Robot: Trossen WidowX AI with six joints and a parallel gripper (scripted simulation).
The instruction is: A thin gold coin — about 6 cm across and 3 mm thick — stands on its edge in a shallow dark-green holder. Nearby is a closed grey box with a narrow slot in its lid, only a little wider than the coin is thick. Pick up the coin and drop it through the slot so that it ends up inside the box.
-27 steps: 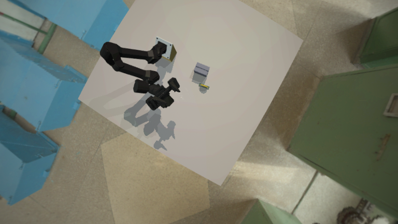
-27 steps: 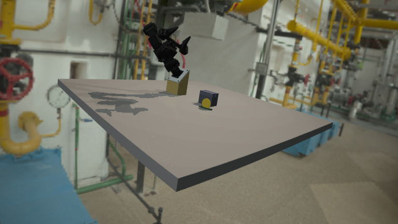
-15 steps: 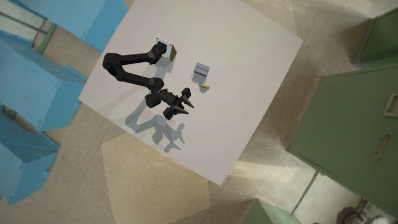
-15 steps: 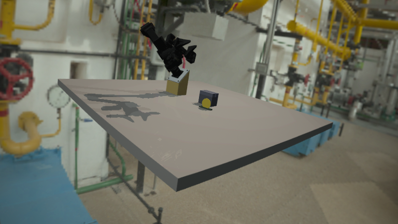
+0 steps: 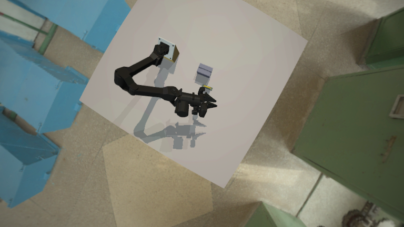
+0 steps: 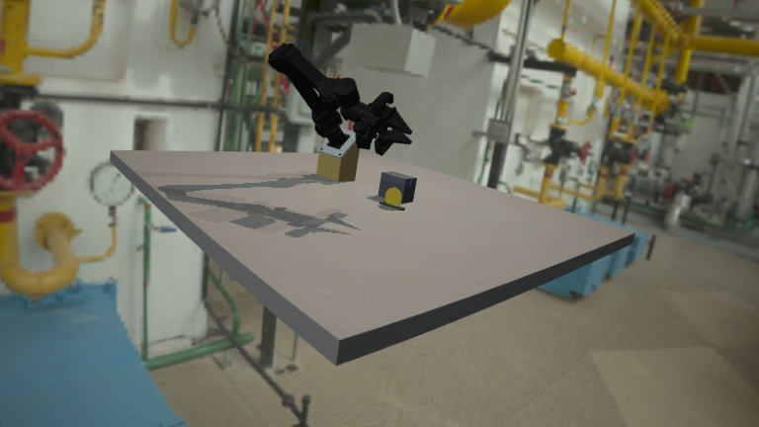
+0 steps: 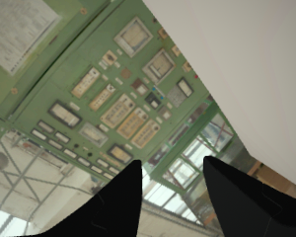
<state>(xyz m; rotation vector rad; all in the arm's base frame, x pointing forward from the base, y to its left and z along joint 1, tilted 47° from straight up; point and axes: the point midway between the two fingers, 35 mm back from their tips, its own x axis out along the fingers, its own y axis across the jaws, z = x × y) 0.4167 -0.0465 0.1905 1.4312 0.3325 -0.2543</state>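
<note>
Now: the gold coin 9 cm behind my gripper tip, 8 cm to the left of it and 18 cm below it.
</note>
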